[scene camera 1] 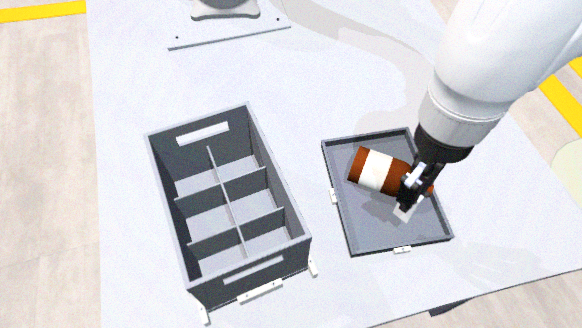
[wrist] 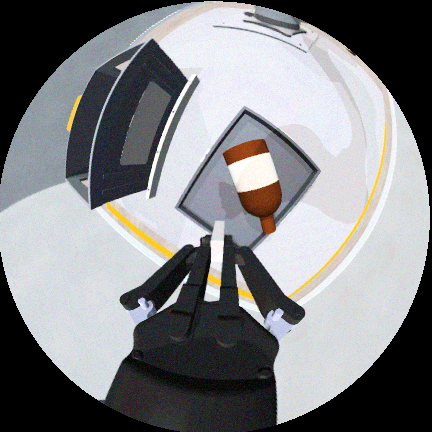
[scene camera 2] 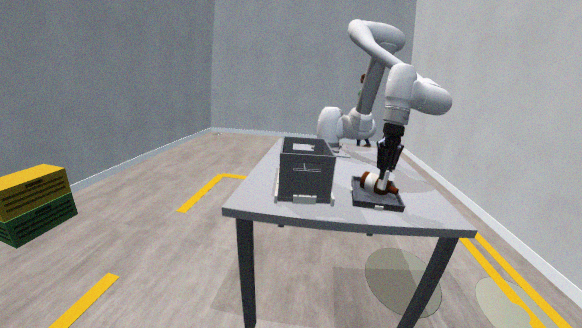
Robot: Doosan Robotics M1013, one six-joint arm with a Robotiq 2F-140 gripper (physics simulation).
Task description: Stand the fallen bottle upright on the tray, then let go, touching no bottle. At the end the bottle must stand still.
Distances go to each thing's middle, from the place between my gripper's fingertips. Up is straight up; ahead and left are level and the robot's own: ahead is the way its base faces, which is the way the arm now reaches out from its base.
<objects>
Now: the brown bottle (scene camera 1: 374, 170) 10 cm behind my hand, 2 cm below it and 1 cm to the right of it.
</objects>
